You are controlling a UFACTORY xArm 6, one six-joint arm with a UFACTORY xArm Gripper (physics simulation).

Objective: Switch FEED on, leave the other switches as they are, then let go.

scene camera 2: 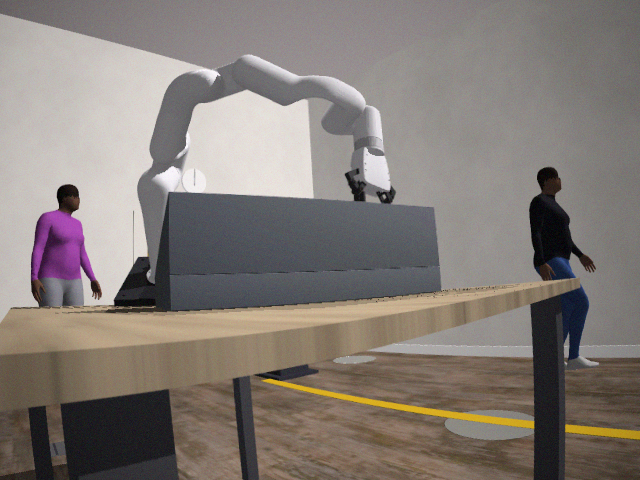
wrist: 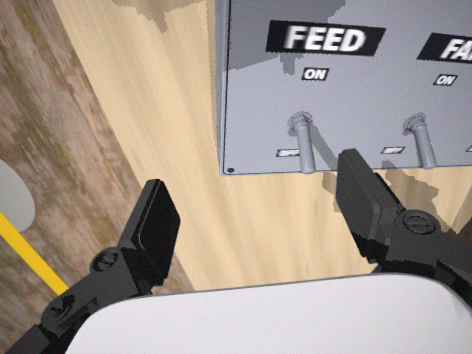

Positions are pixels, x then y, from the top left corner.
Labels:
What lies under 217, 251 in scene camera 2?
A grey switch panel.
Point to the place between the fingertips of my gripper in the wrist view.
At 251, 187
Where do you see a grey switch panel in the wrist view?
At 358, 81

